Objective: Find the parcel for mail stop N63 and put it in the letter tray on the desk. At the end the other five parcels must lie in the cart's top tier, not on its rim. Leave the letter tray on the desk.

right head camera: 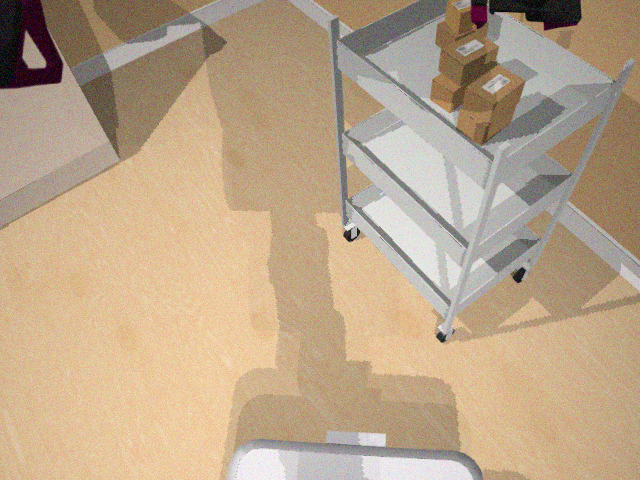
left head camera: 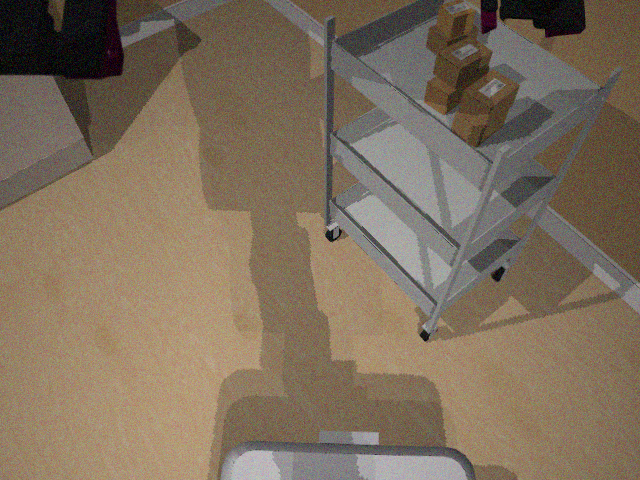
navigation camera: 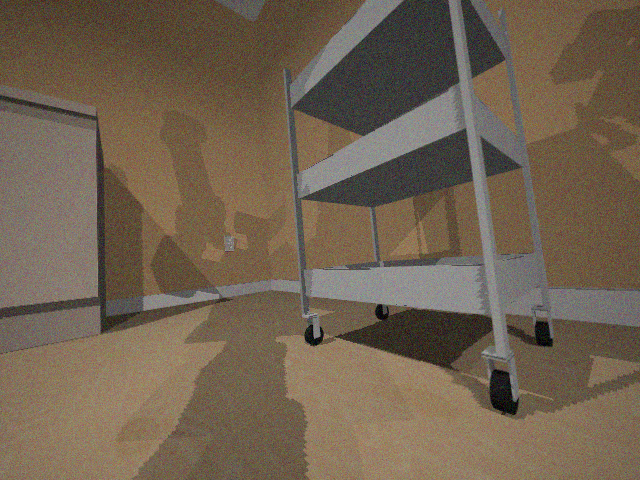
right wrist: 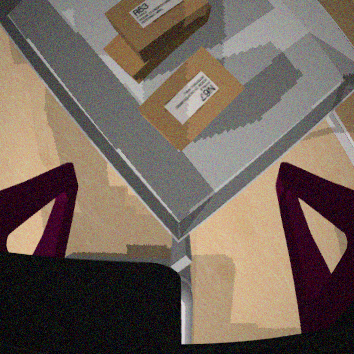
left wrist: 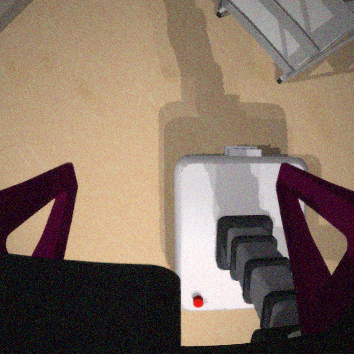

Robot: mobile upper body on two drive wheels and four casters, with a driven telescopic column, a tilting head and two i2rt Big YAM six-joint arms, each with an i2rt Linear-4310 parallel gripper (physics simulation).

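Places are measured from the left arm's base along level axes (x back, y right, z up), in centimetres.
Where they show: left gripper, between the fingertips: (left head camera: 48, 64) (left wrist: 176, 173); right gripper, between the fingertips: (right head camera: 511, 25) (left head camera: 514, 31) (right wrist: 176, 173).
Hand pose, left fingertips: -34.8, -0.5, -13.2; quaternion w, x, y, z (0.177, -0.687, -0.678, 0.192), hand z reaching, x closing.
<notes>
After its pixels a point has its place, as x, y, z.
Several brown parcels stand in stacks in the top tier of the grey cart (left head camera: 413, 108) @(-80.8, 31.8, -58.7) (right head camera: 421, 111) @(-79.7, 32.8, -58.7). In the right wrist view, one parcel (right wrist: 190, 105) @(-81.4, 45.4, -54.4) is labelled N67 and a stacked parcel (right wrist: 160, 30) @(-89.2, 42.4, -54.2) is labelled R63. The small top parcel (left head camera: 454, 23) @(-103.7, 41.5, -55.9) (right head camera: 458, 19) @(-103.9, 40.9, -56.1) has a label too small to read. No N63 label is readable. My right gripper (right wrist: 176, 173) @(-76.9, 44.2, -39.0) (left head camera: 527, 25) @(-76.9, 44.2, -39.0) is open and empty, above the cart's near corner. My left gripper (left wrist: 176, 173) @(-34.8, -0.5, -13.2) is open and empty; in the head views it is cut off at upper left. The letter tray does not show.
A pale desk-like block (left head camera: 36, 124) @(-119.7, -74.2, -102.2) (right head camera: 46, 129) @(-116.9, -77.5, -99.7) (navigation camera: 46, 206) @(-118.0, -76.3, -81.0) stands at the left. My white base (left wrist: 200, 240) @(-0.8, 6.1, -104.7) (left head camera: 351, 465) @(-27.6, 22.9, -104.7) with a red button (left wrist: 198, 301) @(24.2, 5.7, -101.5) is in front of the cart. Walls with skirting boards run behind the cart; its wheeled legs reach the floor.
</notes>
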